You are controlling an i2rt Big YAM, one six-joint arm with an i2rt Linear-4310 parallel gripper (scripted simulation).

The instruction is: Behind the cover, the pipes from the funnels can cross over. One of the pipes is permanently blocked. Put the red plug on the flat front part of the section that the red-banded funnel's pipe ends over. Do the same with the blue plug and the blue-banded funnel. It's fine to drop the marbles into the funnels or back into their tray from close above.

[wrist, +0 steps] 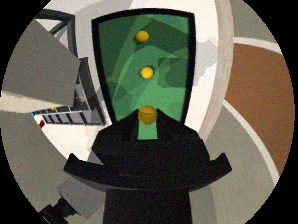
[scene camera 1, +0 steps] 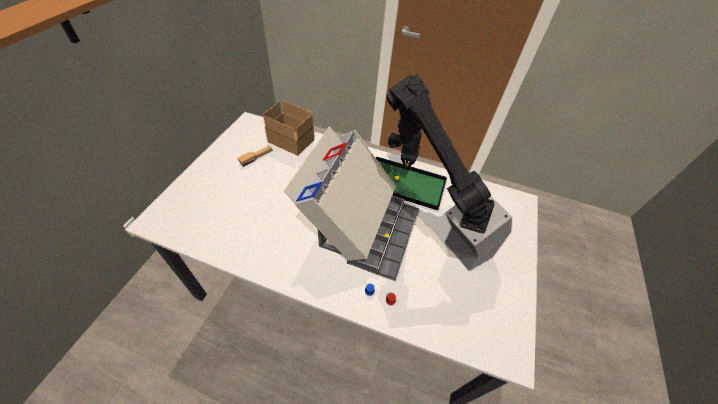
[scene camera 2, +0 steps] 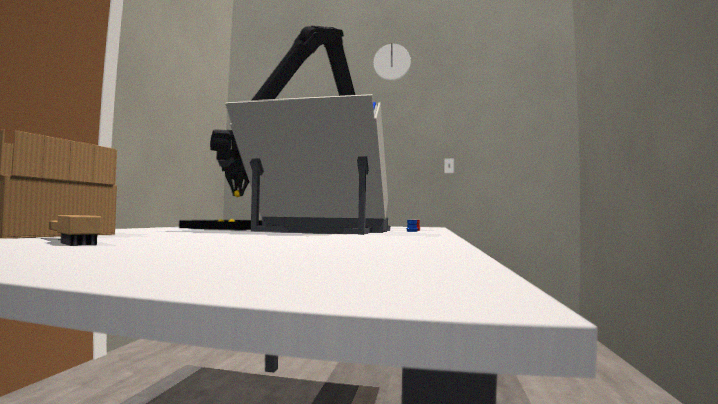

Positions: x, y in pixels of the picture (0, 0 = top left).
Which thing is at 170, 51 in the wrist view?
A green marble tray.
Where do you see a cardboard box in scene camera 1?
At 281, 135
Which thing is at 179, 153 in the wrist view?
My gripper.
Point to a green marble tray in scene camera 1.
423, 186
